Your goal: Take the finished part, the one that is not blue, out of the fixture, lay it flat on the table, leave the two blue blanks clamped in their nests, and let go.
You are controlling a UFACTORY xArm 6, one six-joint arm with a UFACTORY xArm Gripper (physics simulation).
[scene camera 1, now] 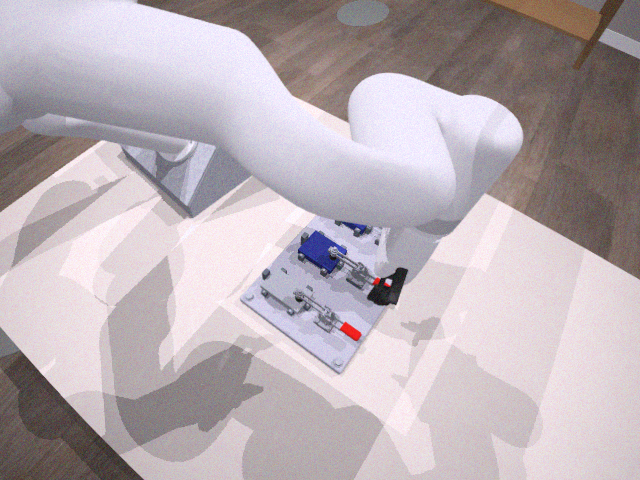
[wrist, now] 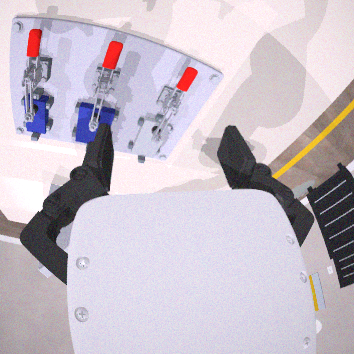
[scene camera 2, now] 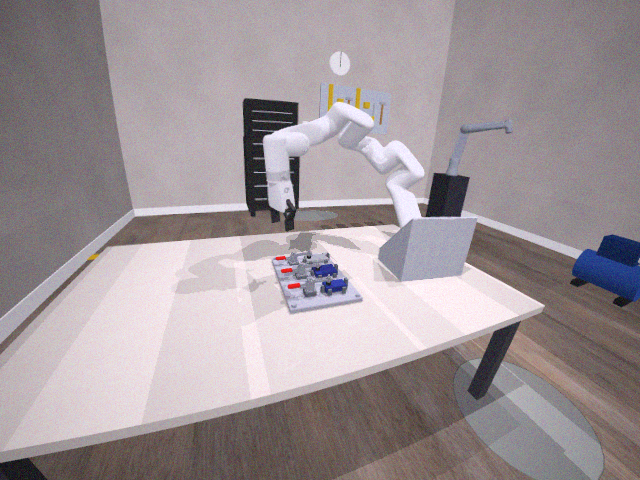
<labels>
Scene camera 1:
gripper: 382, 274
finished part: 278, 284
blue blank: 315, 248
fixture plate: 351, 304
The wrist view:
finished part: 142, 145
blue blank: 83, 134
fixture plate: 76, 48
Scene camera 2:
gripper: 282, 226
fixture plate: 321, 300
</labels>
